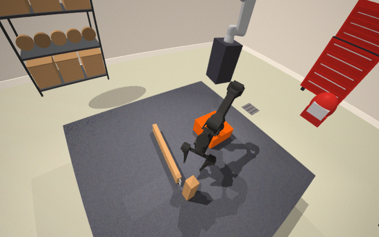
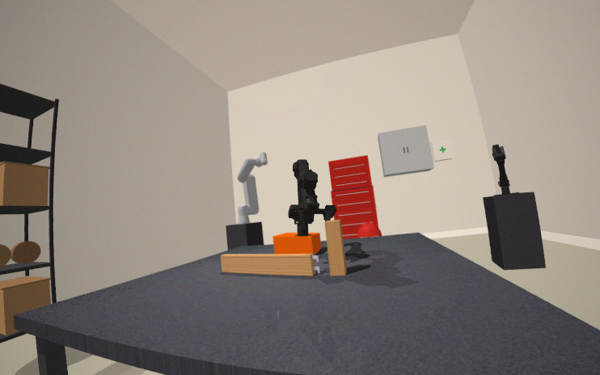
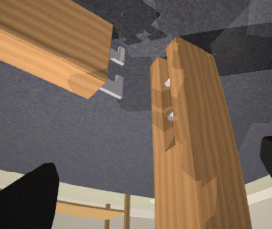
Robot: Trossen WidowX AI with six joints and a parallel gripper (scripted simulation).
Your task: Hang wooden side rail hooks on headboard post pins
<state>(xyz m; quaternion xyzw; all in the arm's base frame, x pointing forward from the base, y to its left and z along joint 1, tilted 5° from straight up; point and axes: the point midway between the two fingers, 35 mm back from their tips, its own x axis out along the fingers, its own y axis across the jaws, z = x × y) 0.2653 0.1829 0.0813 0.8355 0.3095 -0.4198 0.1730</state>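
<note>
Now: the upright headboard post 4 cm ahead of my gripper tip, 8 cm to the left of it and 6 cm below it.
</note>
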